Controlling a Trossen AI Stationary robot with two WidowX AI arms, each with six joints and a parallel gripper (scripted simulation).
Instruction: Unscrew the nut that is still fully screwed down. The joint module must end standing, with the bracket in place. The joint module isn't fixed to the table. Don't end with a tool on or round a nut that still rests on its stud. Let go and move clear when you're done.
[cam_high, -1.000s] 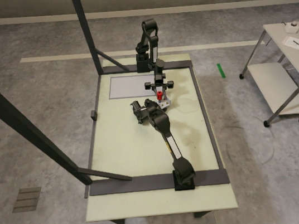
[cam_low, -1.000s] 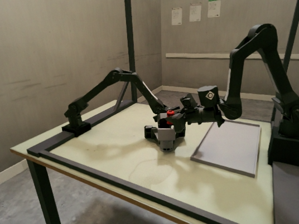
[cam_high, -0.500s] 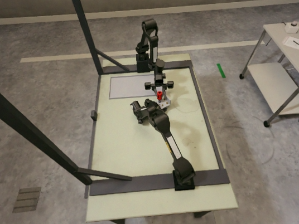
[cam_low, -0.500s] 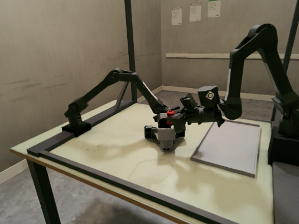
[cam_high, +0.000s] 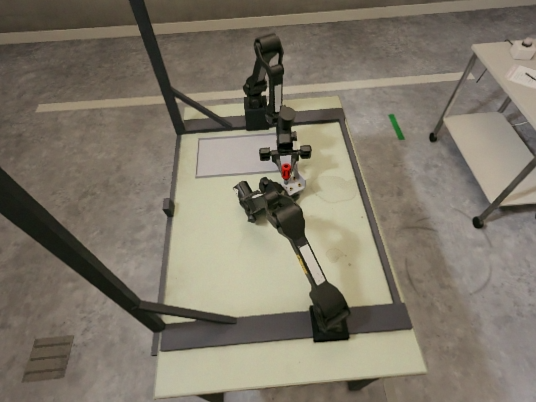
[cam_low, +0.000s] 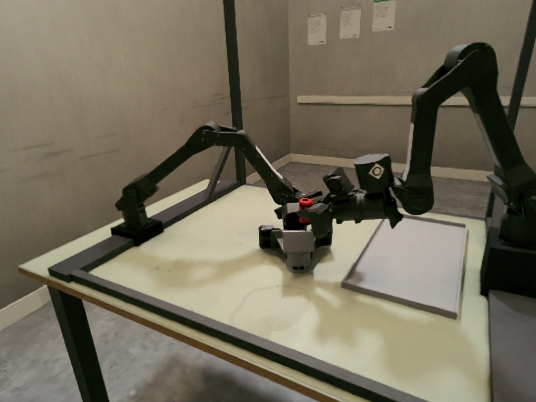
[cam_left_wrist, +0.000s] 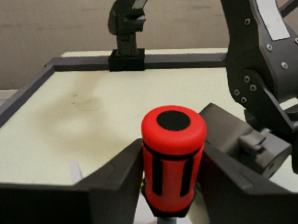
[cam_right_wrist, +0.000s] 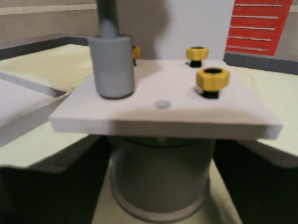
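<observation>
Now: the red-handled nut driver 20 mm to the right of my left hand and 30 mm below it. The rest, counted from my left hand: nut: 50 mm to the right, 70 mm below; then pale bracket: 20 mm ahead, 30 mm to the right, 70 mm below; then grey joint module: 10 mm ahead, 30 mm to the right, 110 mm below.
Now: the grey joint module 20 mm ahead of my right hand and 10 mm to the left of it. From my right hand the other things lie so: nut (40 mm above, 10 mm to the right, 10 mm ahead); pale bracket (40 mm above, 30 mm ahead, 10 mm to the left); red-handled nut driver (80 mm above, 20 mm to the left).
</observation>
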